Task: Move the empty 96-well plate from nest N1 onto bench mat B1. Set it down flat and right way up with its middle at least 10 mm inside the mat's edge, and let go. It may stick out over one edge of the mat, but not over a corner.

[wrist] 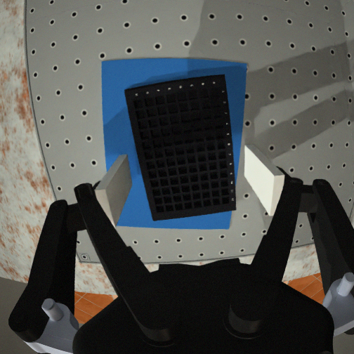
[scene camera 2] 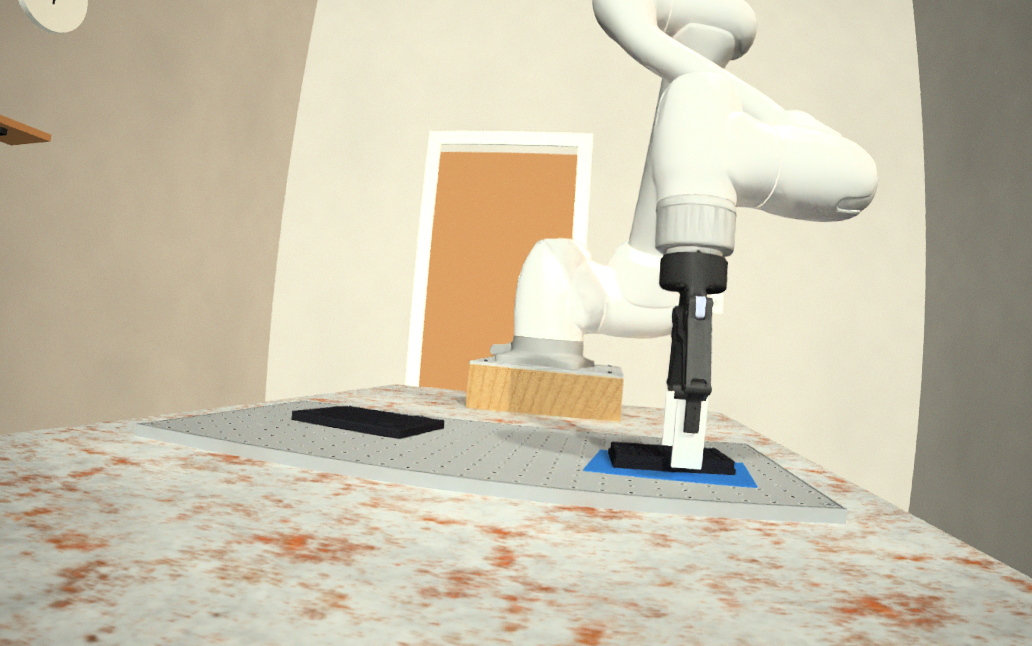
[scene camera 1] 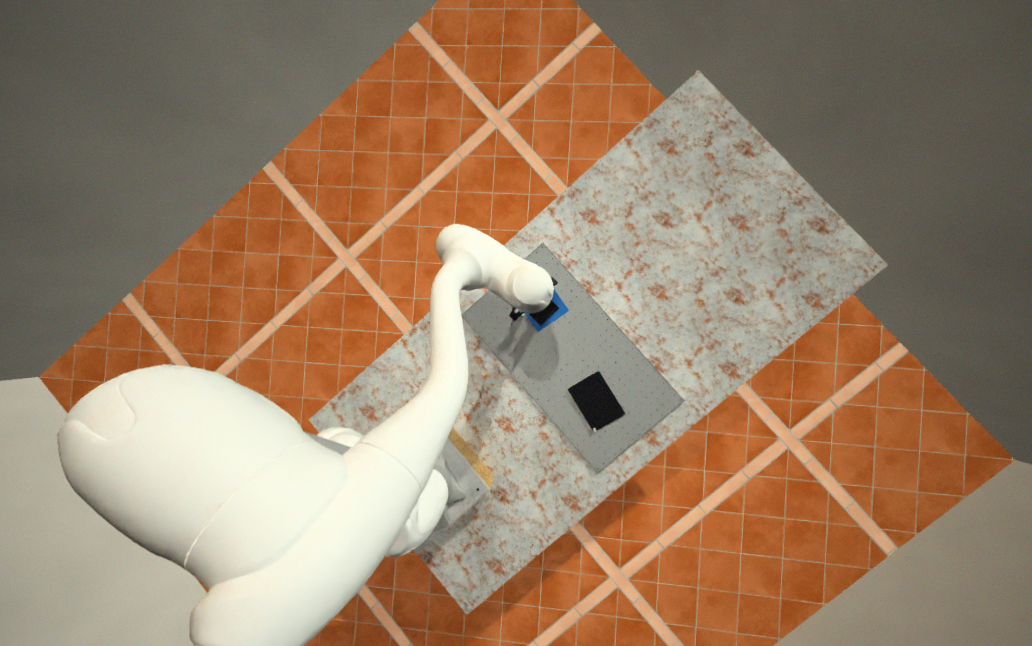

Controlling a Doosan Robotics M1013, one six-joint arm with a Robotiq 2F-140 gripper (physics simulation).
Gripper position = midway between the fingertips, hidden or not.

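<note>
Black 96-well plate (scene camera 2: 623, 455), also (wrist: 181, 129). Blue bench mat B1 (scene camera 2: 601, 463), also (wrist: 116, 75). Black nest N1 (scene camera 2: 362, 420). My gripper (scene camera 2: 679, 458), also (wrist: 187, 164).
</note>
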